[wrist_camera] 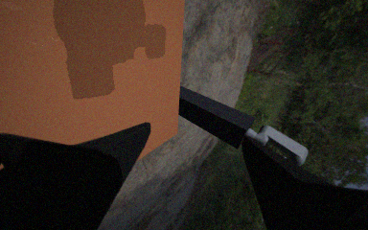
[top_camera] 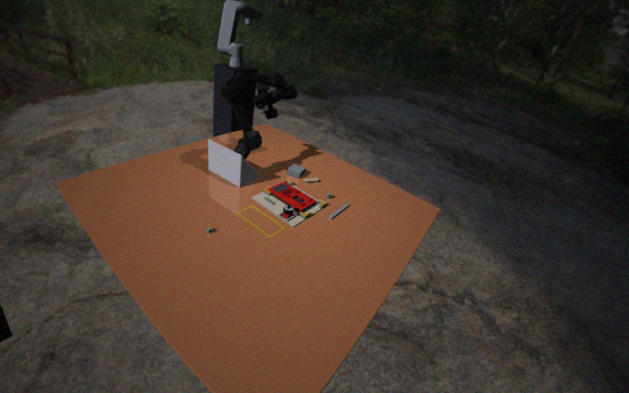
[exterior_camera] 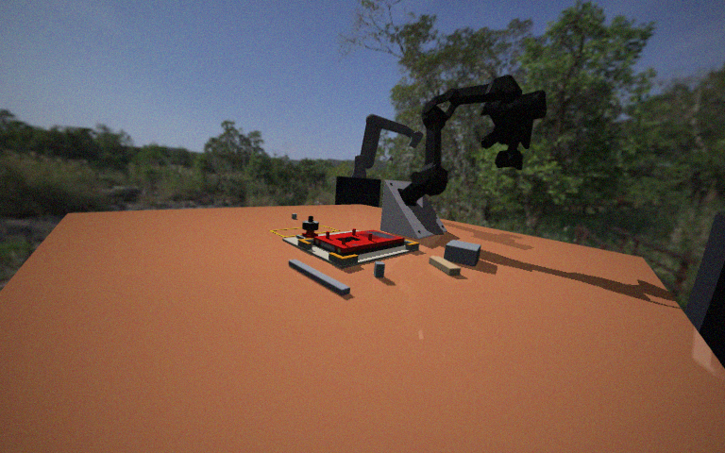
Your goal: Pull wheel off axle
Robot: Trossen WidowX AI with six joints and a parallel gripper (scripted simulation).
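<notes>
Now: the tan bar 43 cm ahead of my gripper tip, 26 cm below it and 2 cm to the right of it. Round my gripper tip: dark grey block 33 cm ahead, 25 cm below, 3 cm to the right; long grey bar 66 cm ahead, 26 cm below, 13 cm to the right.
</notes>
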